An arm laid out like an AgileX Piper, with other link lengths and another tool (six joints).
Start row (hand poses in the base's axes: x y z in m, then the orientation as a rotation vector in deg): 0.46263, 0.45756, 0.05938, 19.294, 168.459, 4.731
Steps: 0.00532, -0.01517, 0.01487, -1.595, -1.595, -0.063; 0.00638, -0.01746, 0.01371, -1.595, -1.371, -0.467; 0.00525, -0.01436, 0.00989, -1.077, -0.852, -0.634; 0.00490, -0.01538, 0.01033, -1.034, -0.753, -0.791; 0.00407, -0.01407, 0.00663, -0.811, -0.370, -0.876; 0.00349, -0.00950, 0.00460, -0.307, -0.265, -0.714; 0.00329, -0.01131, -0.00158, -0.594, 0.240, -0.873; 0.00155, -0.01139, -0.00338, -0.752, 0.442, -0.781; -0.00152, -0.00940, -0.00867, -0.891, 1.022, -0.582; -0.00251, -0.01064, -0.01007, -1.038, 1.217, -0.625; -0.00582, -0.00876, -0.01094, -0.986, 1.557, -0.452; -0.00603, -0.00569, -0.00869, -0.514, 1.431, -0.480; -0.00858, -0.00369, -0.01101, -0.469, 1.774, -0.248; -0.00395, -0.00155, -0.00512, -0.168, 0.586, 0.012; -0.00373, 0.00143, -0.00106, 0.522, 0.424, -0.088; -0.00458, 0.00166, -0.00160, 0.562, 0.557, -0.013; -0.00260, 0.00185, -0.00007, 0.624, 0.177, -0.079; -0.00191, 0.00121, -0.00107, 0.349, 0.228, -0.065; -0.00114, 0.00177, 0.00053, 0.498, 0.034, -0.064; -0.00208, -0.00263, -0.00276, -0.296, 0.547, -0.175; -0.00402, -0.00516, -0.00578, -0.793, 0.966, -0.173; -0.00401, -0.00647, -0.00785, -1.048, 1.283, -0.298; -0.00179, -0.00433, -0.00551, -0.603, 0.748, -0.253
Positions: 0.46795, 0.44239, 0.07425, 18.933, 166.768, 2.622; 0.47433, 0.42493, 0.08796, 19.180, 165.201, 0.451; 0.47958, 0.41057, 0.09785, 19.806, 164.146, -1.064; 0.48448, 0.39519, 0.10818, 20.664, 163.151, -2.551; 0.48855, 0.38112, 0.11481, 21.711, 162.532, -3.802; 0.49204, 0.37162, 0.11941, 22.639, 162.103, -4.325; 0.49533, 0.36031, 0.11783, 23.763, 162.091, -5.395; 0.49688, 0.34892, 0.11445, 24.736, 162.255, -6.720; 0.49536, 0.33952, 0.10578, 25.434, 162.983, -8.354; 0.49285, 0.32888, 0.09571, 26.175, 163.845, -10.271; 0.48703, 0.32012, 0.08477, 26.692, 165.059, -12.200; 0.48100, 0.31443, 0.07608, 27.334, 166.243, -13.441; 0.47242, 0.31074, 0.06507, 27.653, 167.802, -14.704; 0.46847, 0.30919, 0.05995, 27.617, 168.327, -15.132; 0.46474, 0.31062, 0.05889, 27.823, 168.865, -14.515; 0.46016, 0.31228, 0.05729, 27.925, 169.553, -13.869; 0.45756, 0.31413, 0.05722, 28.124, 169.874, -13.016; 0.45565, 0.31534, 0.05615, 28.270, 170.173, -12.580; 0.45451, 0.31711, 0.05668, 28.425, 170.320, -11.862; 0.45243, 0.31448, 0.05392, 28.677, 170.743, -12.486; 0.44841, 0.30932, 0.04814, 28.887, 171.438, -13.985; 0.44440, 0.30285, 0.04029, 29.268, 172.330, -15.991; 0.44261, 0.29852, 0.03478, 29.611, 172.828, -17.164
